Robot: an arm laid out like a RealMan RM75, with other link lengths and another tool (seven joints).
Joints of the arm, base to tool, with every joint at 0 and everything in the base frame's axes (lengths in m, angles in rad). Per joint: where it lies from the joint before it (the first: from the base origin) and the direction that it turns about. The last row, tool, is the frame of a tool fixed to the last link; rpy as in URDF.
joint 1: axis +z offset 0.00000 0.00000 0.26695
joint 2: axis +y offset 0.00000 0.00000 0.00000
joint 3: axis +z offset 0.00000 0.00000 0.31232
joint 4: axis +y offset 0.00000 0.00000 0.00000
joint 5: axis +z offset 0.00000 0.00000 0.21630
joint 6: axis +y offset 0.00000 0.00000 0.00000
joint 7: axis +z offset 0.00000 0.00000 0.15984
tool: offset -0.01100 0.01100 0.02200 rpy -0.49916 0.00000 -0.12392
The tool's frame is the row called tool.
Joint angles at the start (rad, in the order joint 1, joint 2, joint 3, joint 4, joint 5, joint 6, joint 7):
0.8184, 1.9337, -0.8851, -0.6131, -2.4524, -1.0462, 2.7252
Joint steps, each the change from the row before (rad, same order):
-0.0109, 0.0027, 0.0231, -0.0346, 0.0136, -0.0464, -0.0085
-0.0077, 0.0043, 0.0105, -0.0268, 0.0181, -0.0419, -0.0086
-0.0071, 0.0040, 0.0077, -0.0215, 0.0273, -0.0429, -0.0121
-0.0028, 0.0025, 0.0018, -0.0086, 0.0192, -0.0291, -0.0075
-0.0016, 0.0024, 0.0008, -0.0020, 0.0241, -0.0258, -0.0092
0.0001, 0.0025, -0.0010, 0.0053, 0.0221, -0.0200, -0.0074
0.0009, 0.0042, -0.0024, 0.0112, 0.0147, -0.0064, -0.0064
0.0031, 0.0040, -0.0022, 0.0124, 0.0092, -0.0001, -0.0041
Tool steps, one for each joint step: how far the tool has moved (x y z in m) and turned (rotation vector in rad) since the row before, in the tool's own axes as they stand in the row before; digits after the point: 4 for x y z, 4 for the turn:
-0.0004, 0.0057, -0.0042, -0.0326, -0.0053, 0.0043
0.0011, 0.0069, -0.0006, -0.0345, 0.0042, 0.0012
0.0018, 0.0079, 0.0007, -0.0426, 0.0057, 0.0013
0.0022, 0.0055, 0.0020, -0.0306, 0.0088, 0.0030
0.0024, 0.0055, 0.0031, -0.0343, 0.0075, 0.0044
0.0030, 0.0043, 0.0041, -0.0315, 0.0078, 0.0079
0.0035, 0.0017, 0.0048, -0.0207, 0.0055, 0.0082
0.0024, 0.0008, 0.0047, -0.0136, 0.0038, 0.0068

